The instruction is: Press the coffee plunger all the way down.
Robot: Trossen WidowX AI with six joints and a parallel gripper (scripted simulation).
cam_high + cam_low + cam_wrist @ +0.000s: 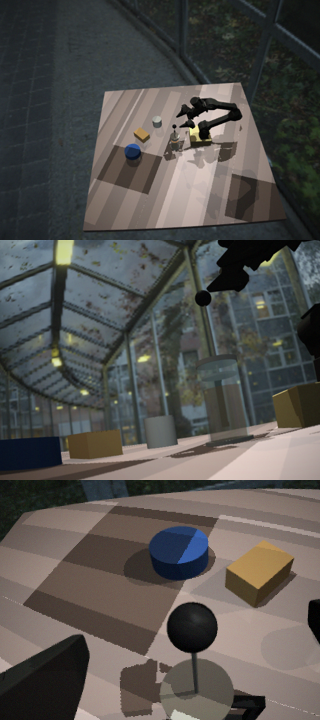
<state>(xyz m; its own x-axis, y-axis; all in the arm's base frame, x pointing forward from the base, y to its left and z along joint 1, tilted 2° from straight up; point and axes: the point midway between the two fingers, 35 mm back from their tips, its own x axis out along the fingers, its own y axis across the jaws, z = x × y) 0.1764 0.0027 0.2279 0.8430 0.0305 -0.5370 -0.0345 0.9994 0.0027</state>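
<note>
The glass coffee press is 20 mm ahead of my gripper tip, 10 mm to the right of it and 160 mm below it. The rest, counted from my gripper tip: blue disc 350 mm ahead, 260 mm below.
</note>
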